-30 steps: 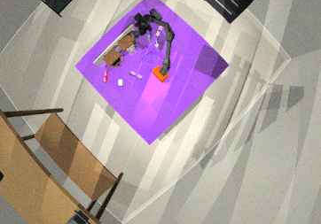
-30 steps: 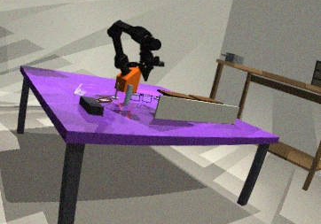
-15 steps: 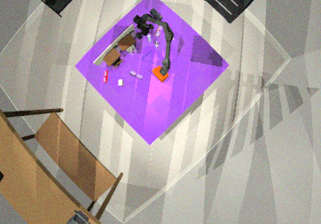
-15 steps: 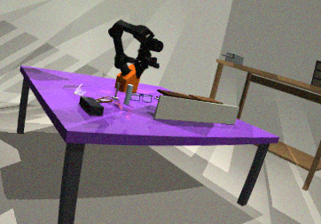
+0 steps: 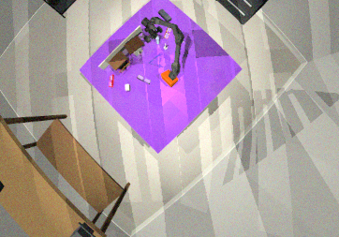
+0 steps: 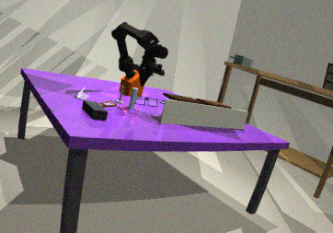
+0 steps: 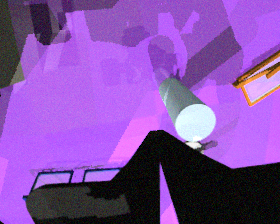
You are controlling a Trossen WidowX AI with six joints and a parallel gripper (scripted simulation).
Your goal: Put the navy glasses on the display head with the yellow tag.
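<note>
Now: gripper tip 1 cm past the pale blue cylinder, 3 cm to the left of it and 7 cm above it. From my gripper tip the other things lie so: black case: 16 cm ahead, 31 cm to the right, 10 cm below; grey peg: 11 cm behind, 4 cm to the right, 9 cm below; white panel: 24 cm ahead, 28 cm to the left, 6 cm below.
</note>
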